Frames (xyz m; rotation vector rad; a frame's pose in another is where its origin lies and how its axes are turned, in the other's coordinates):
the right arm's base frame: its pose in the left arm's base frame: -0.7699 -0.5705 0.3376 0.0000 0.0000 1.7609
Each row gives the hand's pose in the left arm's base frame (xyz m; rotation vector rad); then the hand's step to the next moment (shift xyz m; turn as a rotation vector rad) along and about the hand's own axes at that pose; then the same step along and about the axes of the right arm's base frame.
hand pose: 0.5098 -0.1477 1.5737 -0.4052 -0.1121 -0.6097
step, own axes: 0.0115 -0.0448 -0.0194 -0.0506 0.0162 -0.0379
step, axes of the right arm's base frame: -0.0432 0.0254 -0.0002 0.0296 0.0275 -0.0513
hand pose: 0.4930 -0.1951 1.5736 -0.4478 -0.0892 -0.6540
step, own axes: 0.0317 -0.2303 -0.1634 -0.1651 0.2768 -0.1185
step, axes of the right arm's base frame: -0.2220 0.1689 -0.0541 0.2273 -0.0740 -0.2465
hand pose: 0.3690 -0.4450 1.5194 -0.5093 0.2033 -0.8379
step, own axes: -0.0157 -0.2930 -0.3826 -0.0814 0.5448 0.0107
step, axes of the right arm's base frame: -0.2156 0.3911 -0.1817 0.3041 -0.3725 -0.2688
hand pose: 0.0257 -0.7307 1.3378 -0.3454 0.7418 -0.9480
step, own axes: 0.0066 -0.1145 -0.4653 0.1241 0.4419 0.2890
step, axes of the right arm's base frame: 0.0281 0.3974 -0.2664 0.0283 -0.5324 -0.0996
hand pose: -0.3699 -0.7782 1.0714 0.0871 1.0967 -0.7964
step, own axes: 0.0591 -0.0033 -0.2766 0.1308 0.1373 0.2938
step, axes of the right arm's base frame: 0.1229 0.1795 -0.1808 -0.1598 -0.3109 -0.0081
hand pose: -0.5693 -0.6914 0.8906 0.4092 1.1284 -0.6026
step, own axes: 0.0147 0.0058 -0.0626 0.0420 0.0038 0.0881
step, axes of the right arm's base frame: 0.0440 0.0287 -0.0374 -0.0726 -0.0652 -0.0052
